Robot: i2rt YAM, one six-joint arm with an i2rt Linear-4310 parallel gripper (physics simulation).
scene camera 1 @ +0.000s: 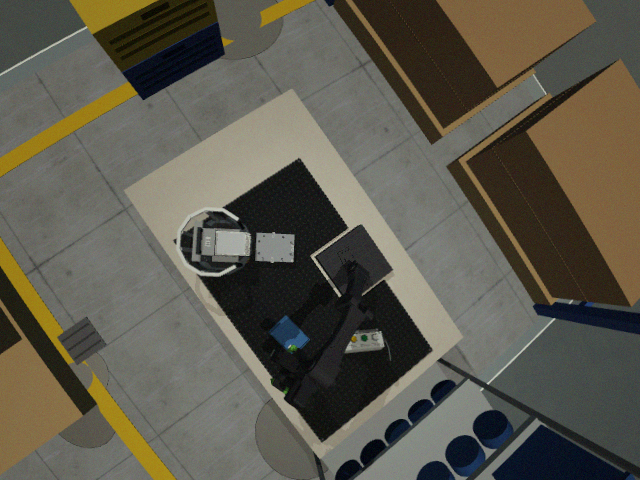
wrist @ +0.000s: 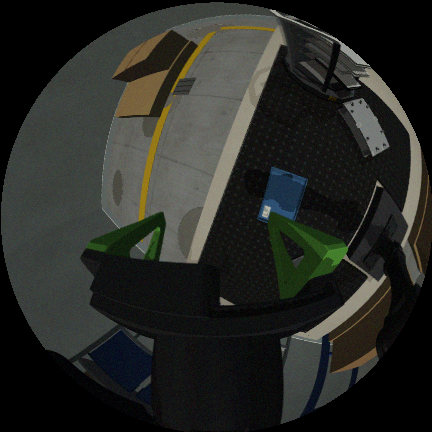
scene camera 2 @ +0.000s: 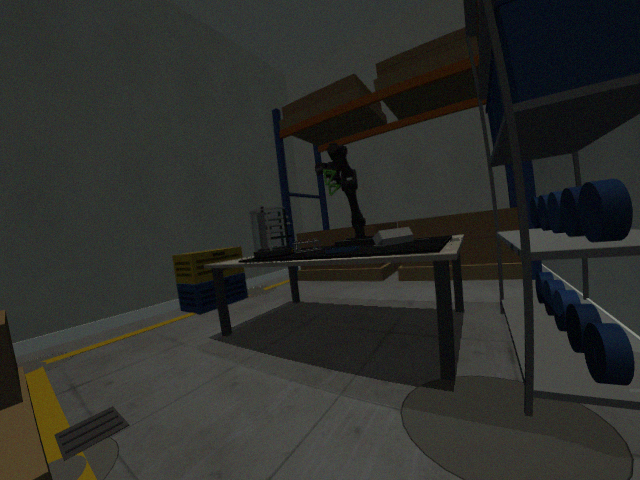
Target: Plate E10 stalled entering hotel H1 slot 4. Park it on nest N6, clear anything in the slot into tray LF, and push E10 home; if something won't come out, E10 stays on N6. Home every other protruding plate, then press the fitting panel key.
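Pixels of known places: gripper, fingertip midpoint: [scene camera 1: 278, 366] [wrist: 216, 217] [scene camera 2: 328, 190]; arm's base, origin of the base link: [scene camera 1: 353, 268] [wrist: 381, 242] [scene camera 2: 360, 238].
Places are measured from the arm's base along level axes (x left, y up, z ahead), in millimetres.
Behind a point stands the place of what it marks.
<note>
My gripper [scene camera 1: 285, 365] @(x 122, y 278, z 458 mm) [scene camera 2: 330, 181] @(x 122, y 278, z 458 mm) [wrist: 216, 217] @(x 122, y 278, z 458 mm) is open, with its green fingers wide apart and empty, high above the table's near-left edge. The plate hotel [scene camera 1: 206, 242] @(x -372, y 234, z 478 mm) [scene camera 2: 261, 229] @(x -319, y 133, z 563 mm) [wrist: 331, 65] stands at the table's far end, with light plates sticking out on the nest's side; their labels and slot numbers are not readable. A light grey block with small pins [scene camera 1: 275, 247] @(x -250, y 22, z 266 mm) [wrist: 367, 125] @(x -239, y 22, z 272 mm), apparently the nest, lies beside it and bears no plate. The blue tray [scene camera 1: 288, 332] @(x 109, y -36, z 392 mm) [wrist: 286, 192] @(x 100, y -35, z 393 mm) lies near the gripper; its inside is partly shadowed. The key panel [scene camera 1: 366, 347] @(x 322, y 43, z 126 mm) [scene camera 2: 393, 236] @(x 320, y 6, z 190 mm) is partly hidden by the arm.
The arm's dark base plate [scene camera 1: 374, 250] @(x -27, y 1, z -126 mm) [wrist: 375, 257] @(x 50, y 10, z -11 mm) sits at the table's side. The arm passes over the black mat [scene camera 1: 297, 191] @(x -433, y -37, z 55 mm) [wrist: 295, 130] @(x -74, y -37, z 455 mm) between base and tray. A shelf with blue round containers [scene camera 1: 493, 428] [scene camera 2: 604, 209] stands past the panel's end of the table.
</note>
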